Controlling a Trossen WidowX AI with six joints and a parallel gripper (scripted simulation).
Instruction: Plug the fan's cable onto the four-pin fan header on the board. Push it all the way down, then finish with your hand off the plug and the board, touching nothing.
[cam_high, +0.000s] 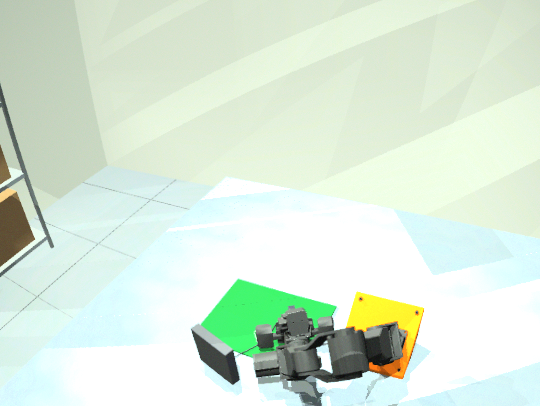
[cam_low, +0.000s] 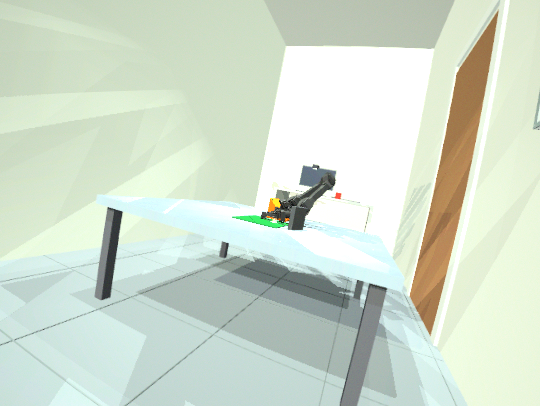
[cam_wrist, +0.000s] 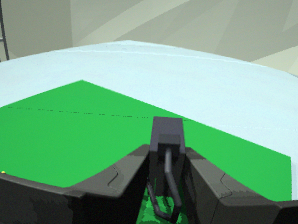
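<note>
The dark grey fan plug lies 10 mm below my gripper tip. Also, from my gripper tip: fan: 90 mm ahead, 200 mm to the left, 30 mm above; then green board: 70 mm ahead, 30 mm to the left, 50 mm below; then white four-pin header: 60 mm ahead, 80 mm to the left, 30 mm below.
</note>
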